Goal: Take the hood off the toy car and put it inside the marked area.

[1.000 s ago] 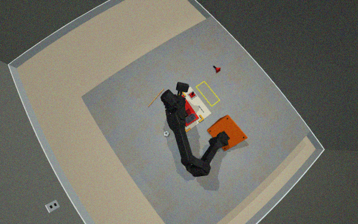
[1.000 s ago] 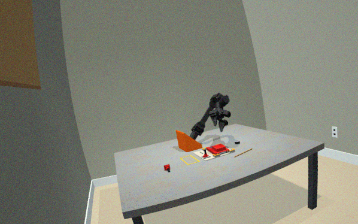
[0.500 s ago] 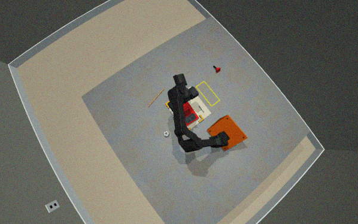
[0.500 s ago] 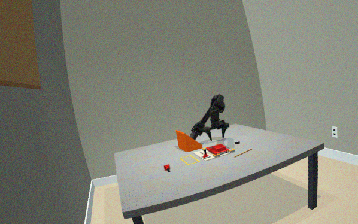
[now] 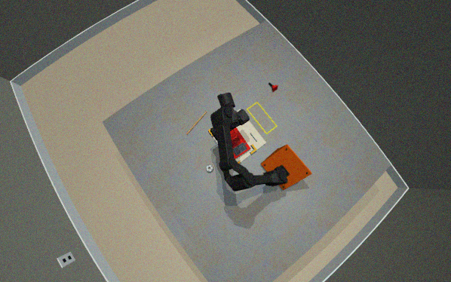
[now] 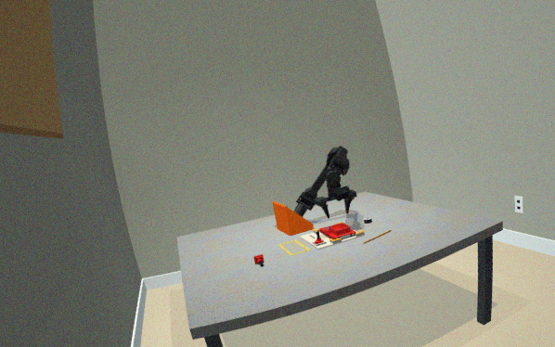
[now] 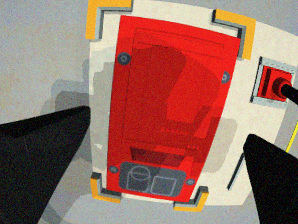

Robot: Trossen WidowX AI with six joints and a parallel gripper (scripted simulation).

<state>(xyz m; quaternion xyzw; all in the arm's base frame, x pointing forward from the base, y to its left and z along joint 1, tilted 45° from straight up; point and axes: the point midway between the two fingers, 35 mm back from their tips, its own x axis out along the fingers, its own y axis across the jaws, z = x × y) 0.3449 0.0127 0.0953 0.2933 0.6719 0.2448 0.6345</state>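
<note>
My gripper tip is 6 cm above the red car hood. From my gripper tip the other things lie so: thin wooden stick: 16 cm ahead, 10 cm to the left, 10 cm below.
</note>
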